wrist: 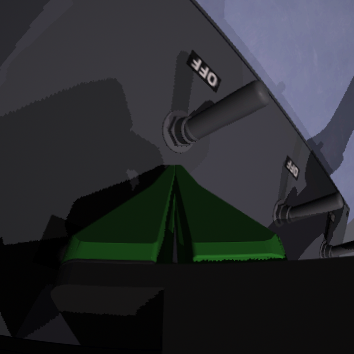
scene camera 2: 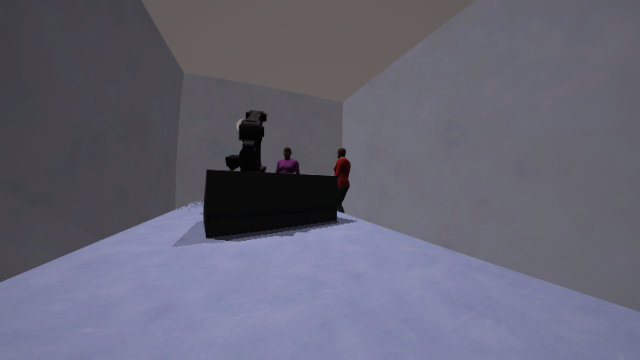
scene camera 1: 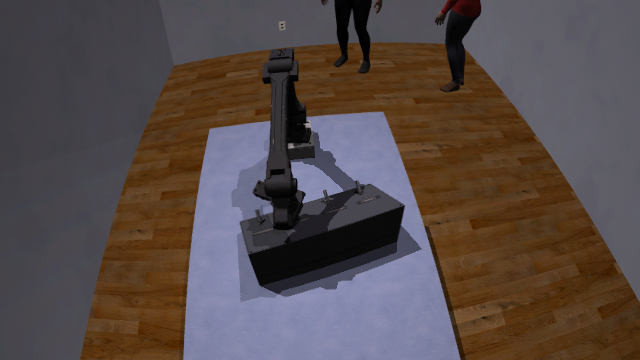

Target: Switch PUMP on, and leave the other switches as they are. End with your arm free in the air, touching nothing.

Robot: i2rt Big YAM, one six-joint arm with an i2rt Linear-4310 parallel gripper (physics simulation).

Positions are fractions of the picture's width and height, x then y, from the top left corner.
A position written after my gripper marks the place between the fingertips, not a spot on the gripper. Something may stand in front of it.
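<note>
Dark switch box (scene camera 1: 0.55, 0.62), also (scene camera 2: 0.37, 0.56). My gripper (wrist: 0.49, 0.50), visible.
</note>
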